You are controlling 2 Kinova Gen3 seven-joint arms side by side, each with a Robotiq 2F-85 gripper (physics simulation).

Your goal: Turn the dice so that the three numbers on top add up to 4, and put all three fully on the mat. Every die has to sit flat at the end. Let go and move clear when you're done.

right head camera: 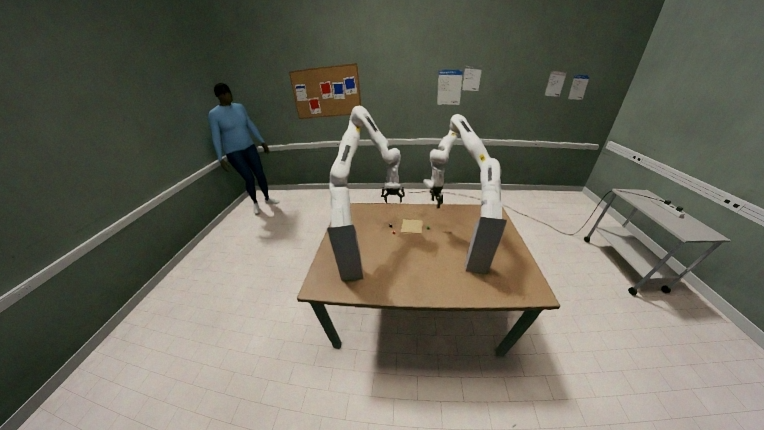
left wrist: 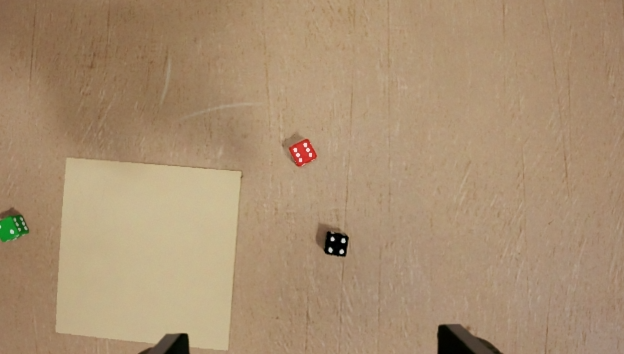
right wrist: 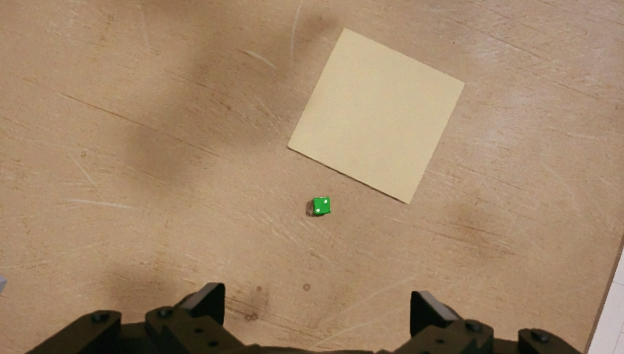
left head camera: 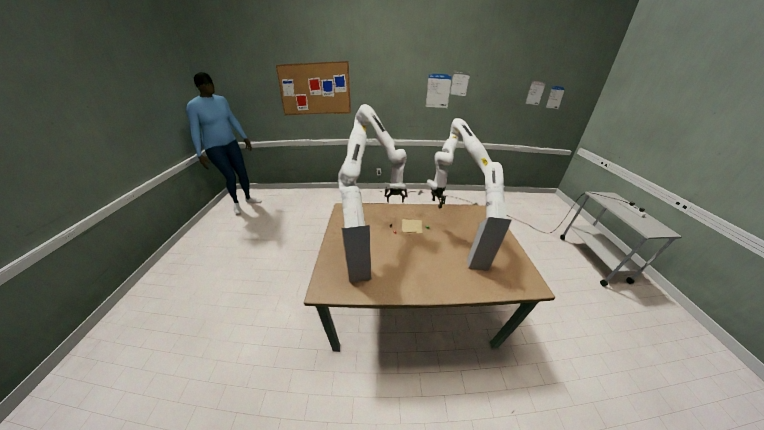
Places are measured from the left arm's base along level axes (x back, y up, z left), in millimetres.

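Pixels of known places: left gripper, fingertip midpoint: (right head camera: 393, 202) (left head camera: 395, 202); right gripper, fingertip midpoint: (right head camera: 435, 204) (right wrist: 317, 308) (left head camera: 436, 204); left arm's base at its link origin: (right head camera: 342, 229) (left head camera: 355, 230); right arm's base at its link origin: (right head camera: 490, 222) (left head camera: 495, 221).
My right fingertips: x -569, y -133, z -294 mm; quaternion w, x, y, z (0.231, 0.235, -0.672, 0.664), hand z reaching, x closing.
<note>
For each thing: its top centre in the pictures, then the offset to it from my right fingertips. Level surfaces: height alone.
- pale yellow mat at its top centre: (left wrist: 145, 254) (right wrist: 376, 114) (right head camera: 412, 226) (left head camera: 412, 225) dz +138, dx +40, dy -190 mm
- red die at its top centre: (left wrist: 303, 152) (right head camera: 393, 231) (left head camera: 395, 231) dz +228, dx +155, dy -178 mm
- black die at its top centre: (left wrist: 336, 245) (right head camera: 390, 224) (left head camera: 391, 224) dz +275, dx +98, dy -178 mm
- green die at its top centre: (left wrist: 5, 229) (right wrist: 322, 205) (right head camera: 427, 226) (left head camera: 427, 226) dz +30, dx +22, dy -178 mm
- wooden table at its surface level: dy -194 mm
A pale yellow mat (left head camera: 412, 225) (right head camera: 412, 225) (left wrist: 147, 255) (right wrist: 377, 115) lies on the table. A red die (left head camera: 395, 232) (right head camera: 394, 232) (left wrist: 303, 152) shows six on top. A black die (left head camera: 390, 225) (right head camera: 390, 225) (left wrist: 336, 244) shows four on top. Both lie on the table left of the mat in the head views. A green die (left head camera: 427, 227) (right head camera: 428, 228) (left wrist: 14, 228) (right wrist: 321, 206) lies right of it, two on top. My left gripper (left head camera: 395, 199) (right head camera: 392, 199) (left wrist: 313, 342) is open and empty, high above the table. My right gripper (left head camera: 438, 202) (right head camera: 436, 202) (right wrist: 317, 308) is open and empty, also raised.
The wooden table (left head camera: 427, 277) (right head camera: 427, 277) carries both arms on grey pedestals (left head camera: 357, 253) (right head camera: 346, 253). A grey cart (left head camera: 636, 213) (right head camera: 673, 219) stands on the floor at the right. A person (left head camera: 216, 125) (right head camera: 235, 130) stands at the back left.
</note>
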